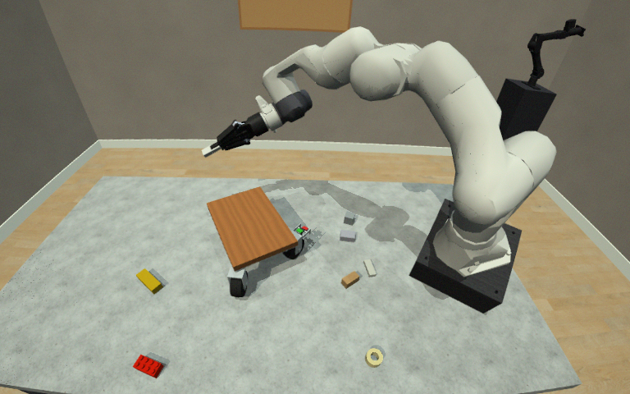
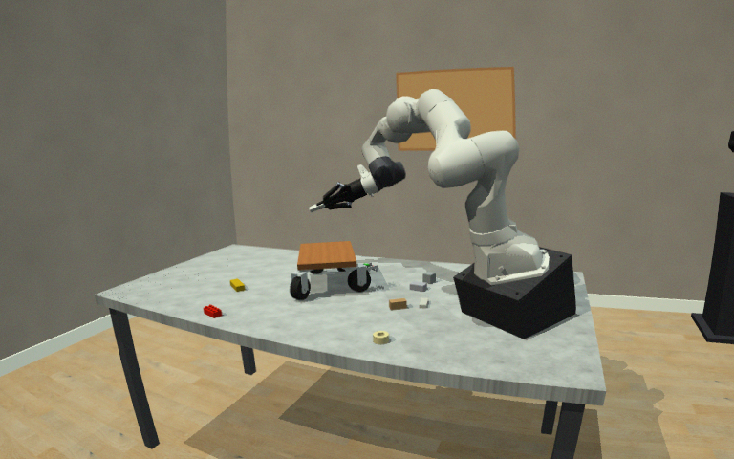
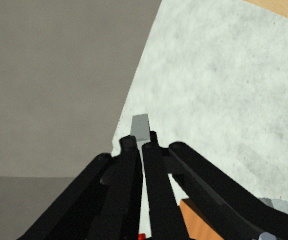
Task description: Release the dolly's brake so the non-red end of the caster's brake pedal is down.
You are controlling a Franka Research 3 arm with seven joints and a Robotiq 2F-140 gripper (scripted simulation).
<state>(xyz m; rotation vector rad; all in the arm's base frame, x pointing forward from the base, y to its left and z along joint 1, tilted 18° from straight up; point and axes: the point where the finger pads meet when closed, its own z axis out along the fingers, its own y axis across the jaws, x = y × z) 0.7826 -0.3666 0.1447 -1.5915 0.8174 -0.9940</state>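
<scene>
The brake pedal is 34 cm behind my hand, 21 cm to the left of it and 17 cm below it. Also, from my hand: tan block 51 cm behind, 35 cm to the left, 24 cm below; yellow brick 40 cm to the left, 24 cm below, 12 cm ahead; red brick 64 cm to the left, 24 cm below, 1 cm ahead.
</scene>
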